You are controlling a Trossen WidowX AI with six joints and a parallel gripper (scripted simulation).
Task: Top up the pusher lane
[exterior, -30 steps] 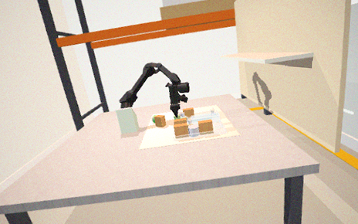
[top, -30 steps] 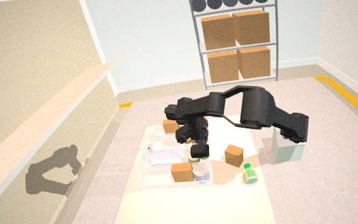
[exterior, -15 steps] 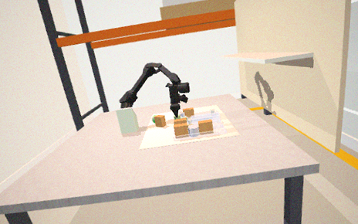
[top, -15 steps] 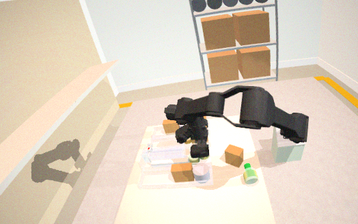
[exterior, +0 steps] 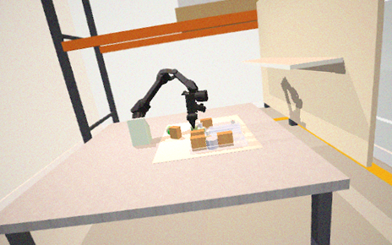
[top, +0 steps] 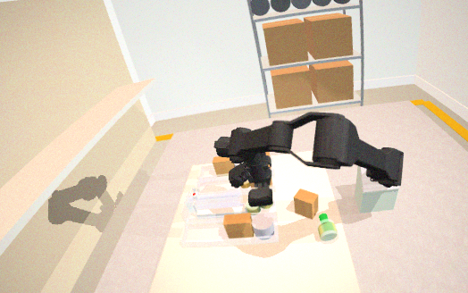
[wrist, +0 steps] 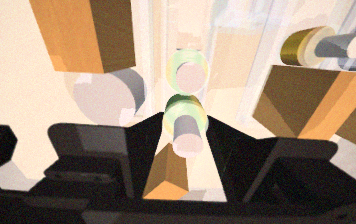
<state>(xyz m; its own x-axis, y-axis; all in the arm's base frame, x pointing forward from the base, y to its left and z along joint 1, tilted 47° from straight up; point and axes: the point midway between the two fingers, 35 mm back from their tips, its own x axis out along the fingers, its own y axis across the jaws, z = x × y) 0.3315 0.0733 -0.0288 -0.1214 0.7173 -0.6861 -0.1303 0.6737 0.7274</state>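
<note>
The clear sprung lane lies 15 cm ahead of my gripper tip and 4 cm below it. Round my gripper tip: red mark (23 cm ahead, 2 cm above).
</note>
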